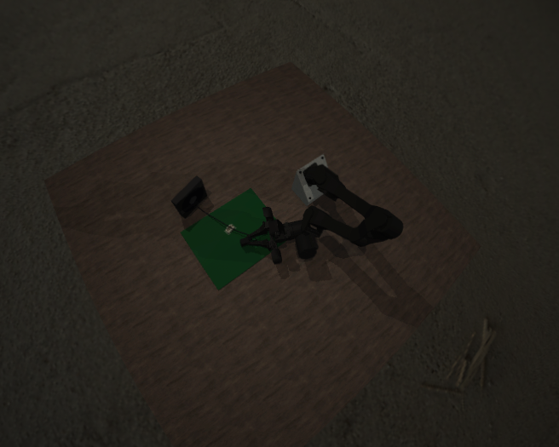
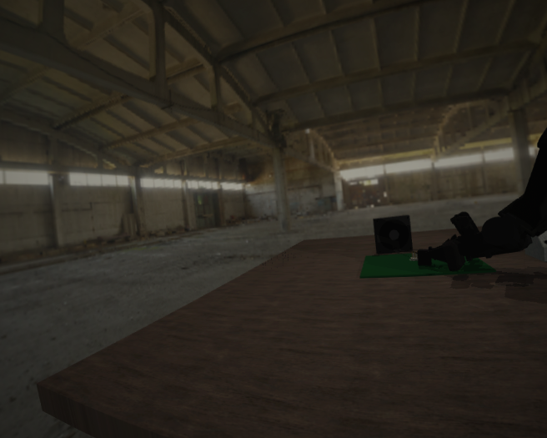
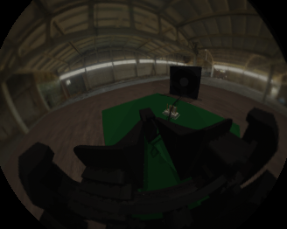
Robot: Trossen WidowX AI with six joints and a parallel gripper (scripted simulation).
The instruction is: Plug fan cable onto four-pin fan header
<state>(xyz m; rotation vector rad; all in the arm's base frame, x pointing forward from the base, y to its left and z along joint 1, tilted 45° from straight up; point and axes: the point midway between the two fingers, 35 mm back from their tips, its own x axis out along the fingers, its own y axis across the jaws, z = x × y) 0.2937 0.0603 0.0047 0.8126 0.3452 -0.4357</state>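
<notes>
My gripper tip is now 10 mm short of the black plug and 10 mm above it. Round my gripper tip: green board 10 mm ahead, 50 mm to the right, 50 mm below; black fan 60 mm ahead, 230 mm to the right, 20 mm above; pale four-pin fan header 20 mm ahead, 80 mm to the right, 40 mm below.
</notes>
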